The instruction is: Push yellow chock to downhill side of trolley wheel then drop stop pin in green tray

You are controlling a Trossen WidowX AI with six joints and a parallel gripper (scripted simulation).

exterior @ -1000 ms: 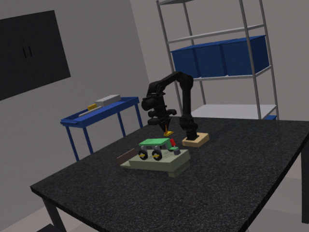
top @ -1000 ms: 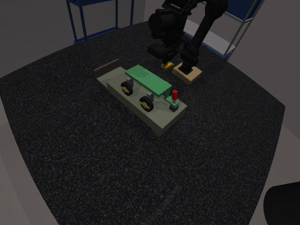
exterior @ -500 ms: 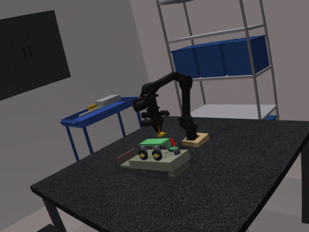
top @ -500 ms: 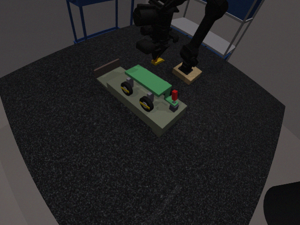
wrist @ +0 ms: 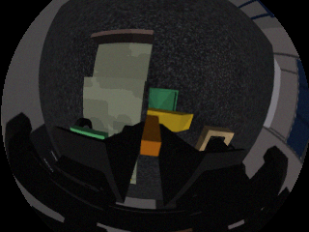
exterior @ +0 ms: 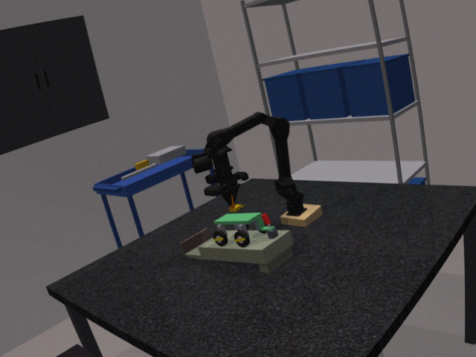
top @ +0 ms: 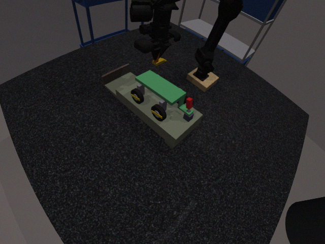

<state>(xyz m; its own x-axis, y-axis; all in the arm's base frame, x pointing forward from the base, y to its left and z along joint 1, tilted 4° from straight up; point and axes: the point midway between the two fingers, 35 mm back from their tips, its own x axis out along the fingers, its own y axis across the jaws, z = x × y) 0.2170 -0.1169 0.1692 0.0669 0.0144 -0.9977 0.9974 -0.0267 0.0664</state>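
The red-headed stop pin is 8 cm ahead of my gripper tip, 24 cm to the left of it and 2 cm below it. Round my gripper tip: green tray 3 cm behind, 3 cm to the left, 16 cm below; then trolley 10 cm ahead, 12 cm to the left, 4 cm below; then yellow chock 2 cm behind, 1 cm below.
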